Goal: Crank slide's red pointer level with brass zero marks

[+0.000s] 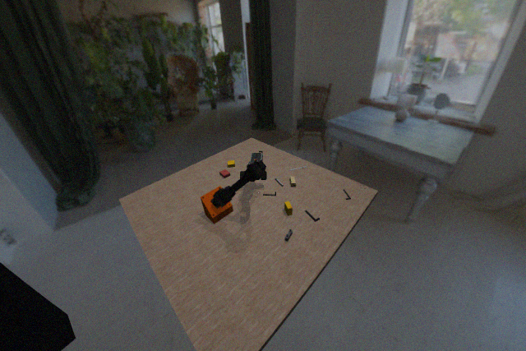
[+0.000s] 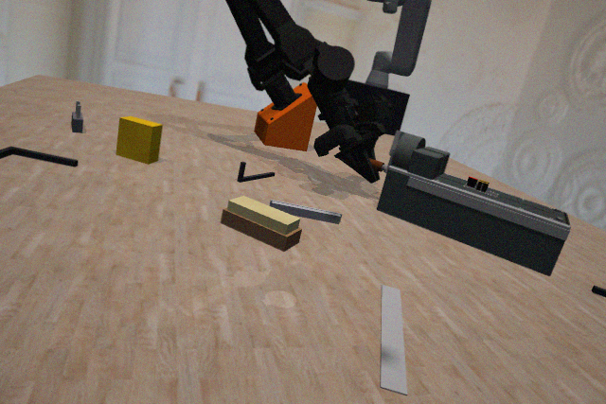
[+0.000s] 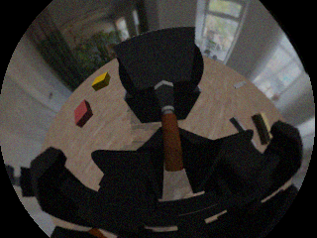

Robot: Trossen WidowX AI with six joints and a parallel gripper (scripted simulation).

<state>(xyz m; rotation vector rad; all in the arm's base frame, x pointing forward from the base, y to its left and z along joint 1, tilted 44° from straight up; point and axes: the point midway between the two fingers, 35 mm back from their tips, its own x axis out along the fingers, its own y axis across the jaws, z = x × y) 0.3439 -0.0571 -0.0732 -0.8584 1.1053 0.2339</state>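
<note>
Now: gripper tip 2 cm past the brown crank handle, 1 cm to the left of it and 3 cm below it. From my gripper tip the other things lie so: red pointer 12 cm ahead, 8 cm to the left, 5 cm above; red block 7 cm behind, 25 cm to the left, 2 cm below; grey bar 8 cm ahead, 17 cm to the right, 3 cm below.
</note>
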